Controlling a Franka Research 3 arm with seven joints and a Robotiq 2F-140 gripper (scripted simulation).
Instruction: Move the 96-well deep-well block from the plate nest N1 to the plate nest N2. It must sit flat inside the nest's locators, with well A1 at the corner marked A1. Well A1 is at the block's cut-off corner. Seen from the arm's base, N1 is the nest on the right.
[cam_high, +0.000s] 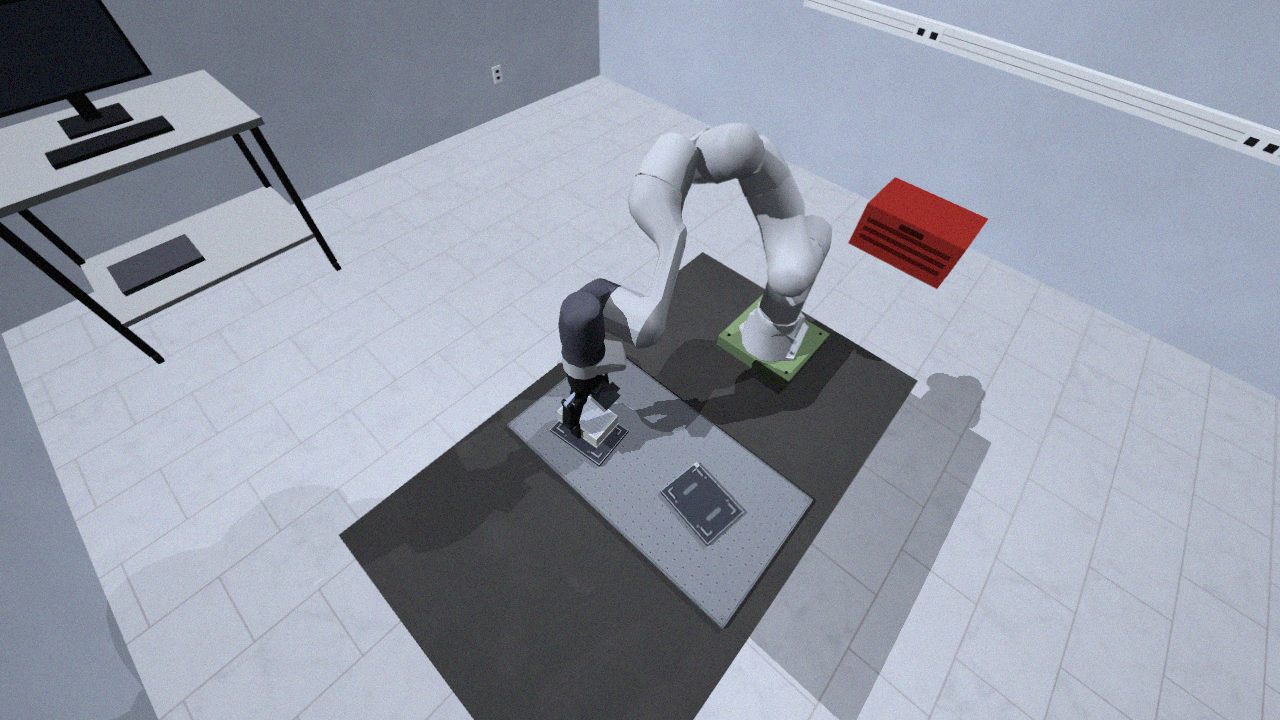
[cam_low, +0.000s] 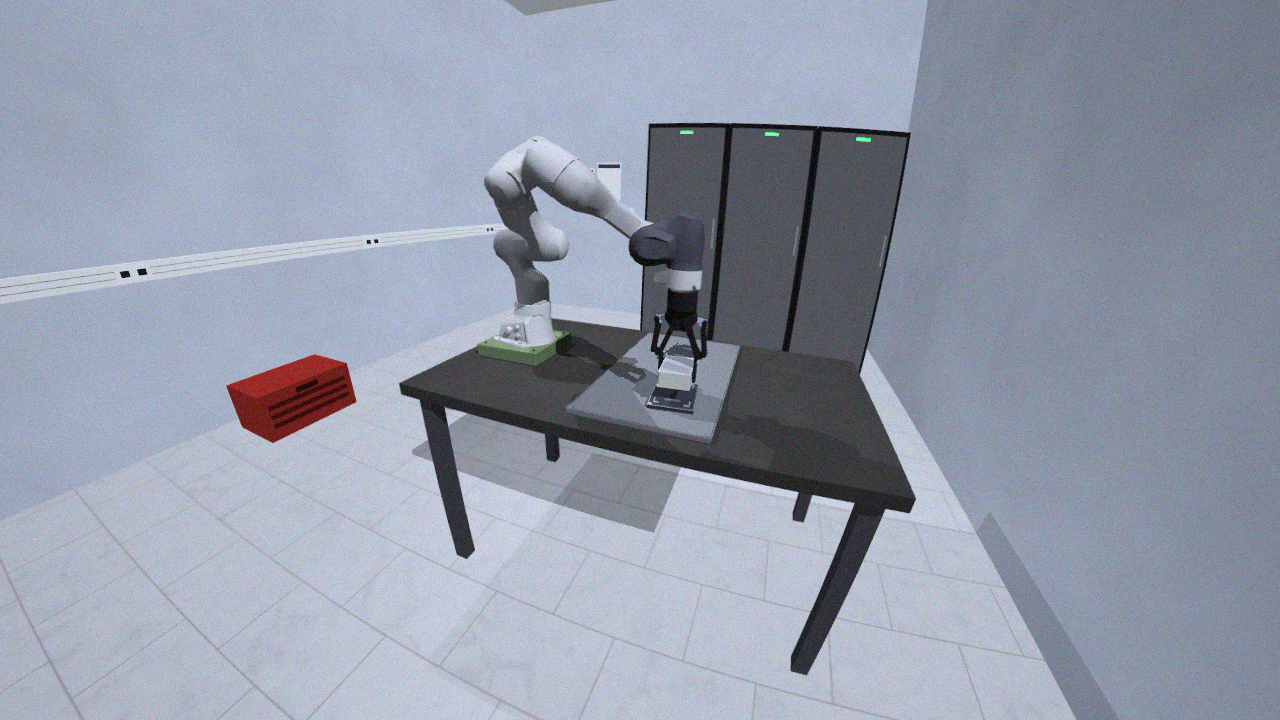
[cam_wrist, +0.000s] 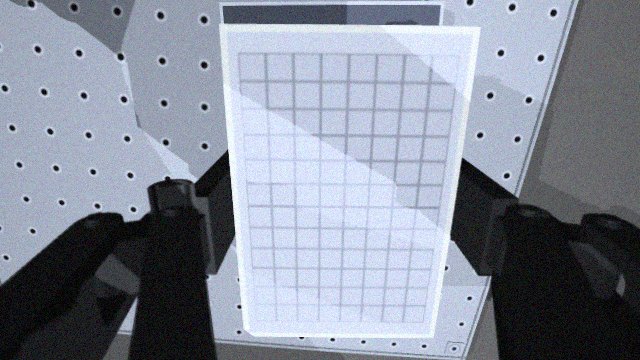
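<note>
Now: the dark plate nest 330 mm to the left of my hand, 80 mm below it and 50 mm behind it. Also, from my hand: white 96-well deep-well block: 10 mm below.
</note>
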